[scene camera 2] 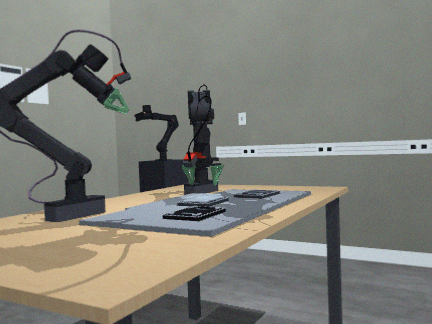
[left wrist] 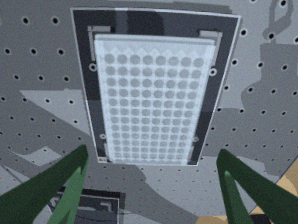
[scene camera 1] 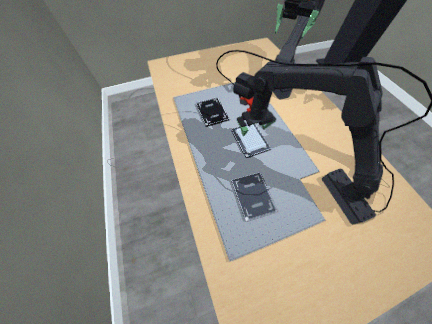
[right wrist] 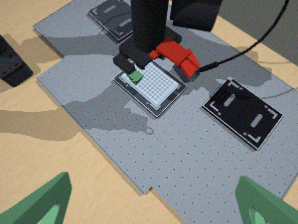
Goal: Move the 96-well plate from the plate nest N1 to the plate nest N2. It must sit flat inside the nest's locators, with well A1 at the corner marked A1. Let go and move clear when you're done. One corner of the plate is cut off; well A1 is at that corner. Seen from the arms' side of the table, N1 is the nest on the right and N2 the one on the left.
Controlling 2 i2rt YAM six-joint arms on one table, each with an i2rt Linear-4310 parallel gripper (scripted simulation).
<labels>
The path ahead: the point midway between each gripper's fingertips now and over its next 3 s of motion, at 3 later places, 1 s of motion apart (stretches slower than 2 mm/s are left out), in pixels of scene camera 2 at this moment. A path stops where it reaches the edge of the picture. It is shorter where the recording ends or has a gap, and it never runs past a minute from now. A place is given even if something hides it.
My left gripper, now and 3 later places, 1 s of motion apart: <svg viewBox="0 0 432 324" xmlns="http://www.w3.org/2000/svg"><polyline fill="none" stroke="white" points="203,185 203,195 203,198 223,187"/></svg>
My right gripper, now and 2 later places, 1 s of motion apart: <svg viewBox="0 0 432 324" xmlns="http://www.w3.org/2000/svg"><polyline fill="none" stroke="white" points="127,111 181,136 189,143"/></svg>
</labels>
